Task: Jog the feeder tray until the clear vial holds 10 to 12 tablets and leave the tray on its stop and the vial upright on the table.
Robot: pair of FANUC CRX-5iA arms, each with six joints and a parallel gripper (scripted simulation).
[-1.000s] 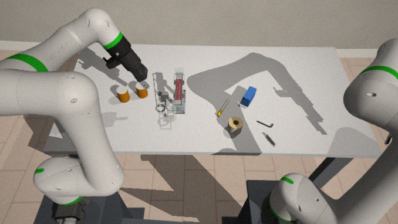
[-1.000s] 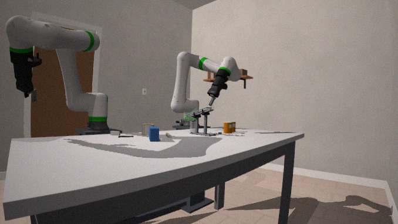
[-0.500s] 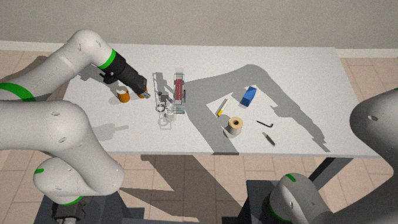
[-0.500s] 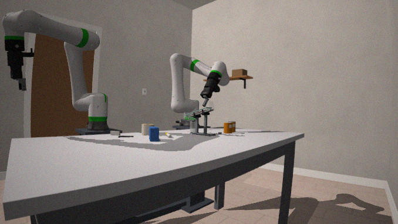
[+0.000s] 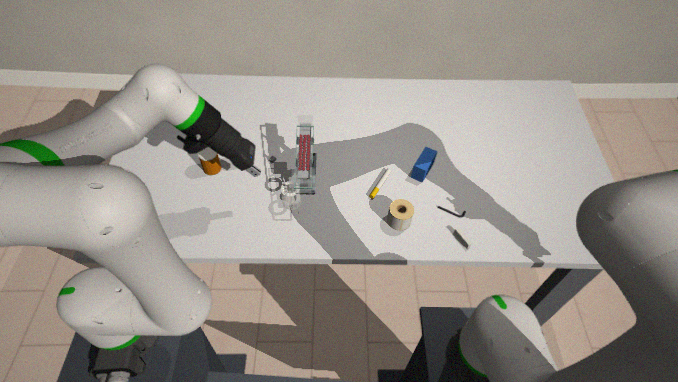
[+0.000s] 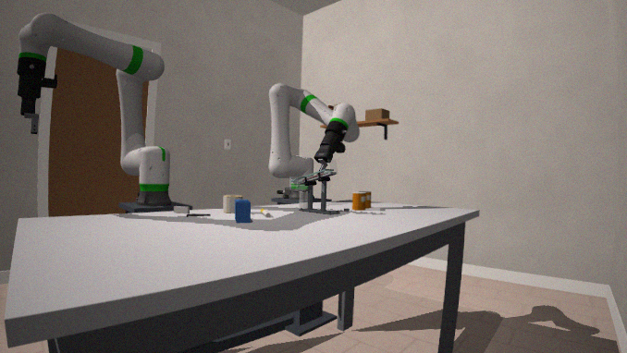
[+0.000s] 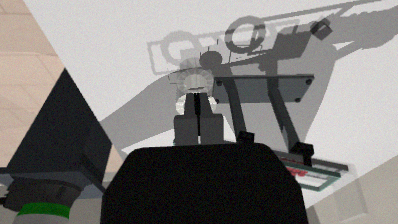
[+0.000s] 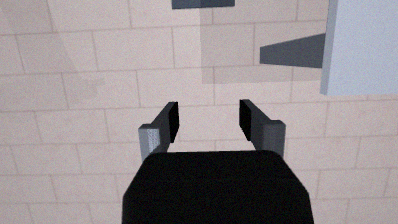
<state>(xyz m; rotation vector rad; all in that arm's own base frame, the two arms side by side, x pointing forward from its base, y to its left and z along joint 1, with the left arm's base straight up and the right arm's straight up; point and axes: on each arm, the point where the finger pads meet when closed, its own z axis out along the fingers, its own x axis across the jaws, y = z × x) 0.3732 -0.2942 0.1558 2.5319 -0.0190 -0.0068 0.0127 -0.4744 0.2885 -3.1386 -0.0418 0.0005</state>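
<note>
Now: the feeder tray 120 mm ahead of my left hand, 130 mm to the right of it and 10 mm below it. Also, from my left hand: tape roll (30 mm behind, 420 mm to the right, 130 mm below); orange bottle (160 mm ahead, 80 mm to the left, 110 mm below); yellow-tipped marker (90 mm ahead, 350 mm to the right, 150 mm below).
</note>
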